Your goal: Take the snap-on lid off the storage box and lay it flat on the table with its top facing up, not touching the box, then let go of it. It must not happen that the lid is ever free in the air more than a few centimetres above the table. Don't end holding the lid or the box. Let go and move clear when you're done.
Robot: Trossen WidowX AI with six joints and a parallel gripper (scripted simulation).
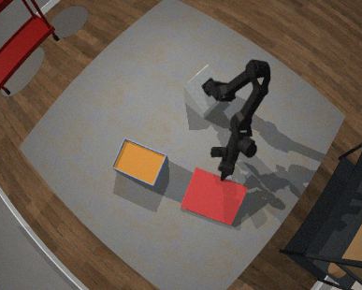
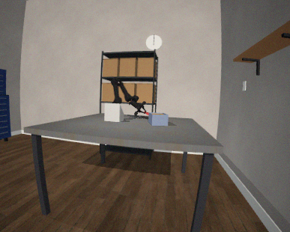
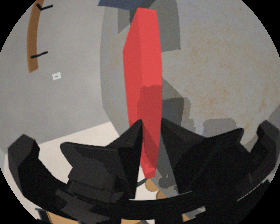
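Right now my hand is 100 mm short of the red lid, 50 mm above it and 40 mm to the right of it. From my hand the other things lie so: storage box 290 mm to the right, 210 mm ahead, 40 mm below.
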